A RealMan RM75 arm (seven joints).
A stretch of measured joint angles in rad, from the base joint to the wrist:
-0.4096 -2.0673 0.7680 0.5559 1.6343 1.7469 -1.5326
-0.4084 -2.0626 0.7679 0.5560 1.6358 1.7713 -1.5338
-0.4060 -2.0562 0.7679 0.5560 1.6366 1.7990 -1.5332
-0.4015 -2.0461 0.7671 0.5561 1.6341 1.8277 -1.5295
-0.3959 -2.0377 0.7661 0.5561 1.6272 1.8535 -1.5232
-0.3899 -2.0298 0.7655 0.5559 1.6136 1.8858 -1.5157
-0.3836 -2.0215 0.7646 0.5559 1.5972 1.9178 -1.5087
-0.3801 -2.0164 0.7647 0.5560 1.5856 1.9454 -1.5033
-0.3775 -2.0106 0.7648 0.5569 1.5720 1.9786 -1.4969
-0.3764 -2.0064 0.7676 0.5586 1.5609 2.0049 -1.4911
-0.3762 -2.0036 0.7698 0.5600 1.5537 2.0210 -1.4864
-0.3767 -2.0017 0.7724 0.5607 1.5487 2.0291 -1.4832
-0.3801 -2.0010 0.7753 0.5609 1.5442 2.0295 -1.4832
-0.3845 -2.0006 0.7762 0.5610 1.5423 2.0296 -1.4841
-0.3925 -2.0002 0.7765 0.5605 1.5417 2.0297 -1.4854
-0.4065 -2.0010 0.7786 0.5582 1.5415 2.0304 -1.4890
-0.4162 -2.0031 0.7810 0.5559 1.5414 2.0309 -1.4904
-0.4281 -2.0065 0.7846 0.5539 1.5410 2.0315 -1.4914
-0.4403 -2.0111 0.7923 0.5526 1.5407 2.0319 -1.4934
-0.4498 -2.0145 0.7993 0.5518 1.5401 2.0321 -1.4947
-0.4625 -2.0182 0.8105 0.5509 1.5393 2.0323 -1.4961
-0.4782 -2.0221 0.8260 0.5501 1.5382 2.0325 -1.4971
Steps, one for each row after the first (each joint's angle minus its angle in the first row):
0.0012 0.0047 -0.0001 0.0001 0.0015 0.0244 -0.0012
0.0036 0.0111 -0.0001 0.0001 0.0023 0.0521 -0.0006
0.0081 0.0212 -0.0009 0.0002 -0.0002 0.0808 0.0031
0.0137 0.0296 -0.0019 0.0002 -0.0071 0.1066 0.0094
0.0197 0.0375 -0.0025 0.0000 -0.0207 0.1389 0.0169
0.0260 0.0458 -0.0034 0.0000 -0.0371 0.1709 0.0239
0.0295 0.0509 -0.0033 0.0001 -0.0487 0.1985 0.0293
0.0321 0.0567 -0.0032 0.0010 -0.0623 0.2317 0.0357
0.0332 0.0609 -0.0004 0.0027 -0.0734 0.2580 0.0415
0.0334 0.0637 0.0018 0.0041 -0.0806 0.2741 0.0462
0.0329 0.0656 0.0044 0.0048 -0.0856 0.2822 0.0494
0.0295 0.0663 0.0073 0.0050 -0.0901 0.2826 0.0494
0.0251 0.0667 0.0082 0.0051 -0.0920 0.2827 0.0485
0.0171 0.0671 0.0085 0.0046 -0.0926 0.2828 0.0472
0.0031 0.0663 0.0106 0.0023 -0.0928 0.2835 0.0436
-0.0066 0.0642 0.0130 0.0000 -0.0929 0.2840 0.0422
-0.0185 0.0608 0.0166 -0.0020 -0.0933 0.2846 0.0412
-0.0307 0.0562 0.0243 -0.0033 -0.0936 0.2850 0.0392
-0.0402 0.0528 0.0313 -0.0041 -0.0942 0.2852 0.0379
-0.0529 0.0491 0.0425 -0.0050 -0.0950 0.2854 0.0365
-0.0686 0.0452 0.0580 -0.0058 -0.0961 0.2856 0.0355

